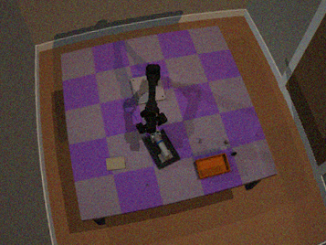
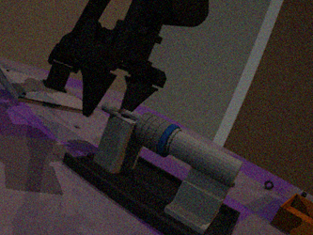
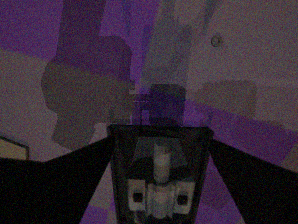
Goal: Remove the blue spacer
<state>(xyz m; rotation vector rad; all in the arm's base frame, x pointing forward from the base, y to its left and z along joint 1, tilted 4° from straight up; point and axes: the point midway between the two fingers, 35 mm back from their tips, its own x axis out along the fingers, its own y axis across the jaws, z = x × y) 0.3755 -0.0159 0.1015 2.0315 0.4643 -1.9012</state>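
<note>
My gripper tip is now 60 mm short of the shaft, 30 mm to the right of it and 20 mm below it. From my gripper tip the other things lie so: beige card 200 mm ahead, 230 mm to the right, 60 mm below; orange tray 240 mm ahead, 370 mm to the left, 60 mm below; blue spacer 100 mm ahead, 50 mm to the left, 10 mm above.
</note>
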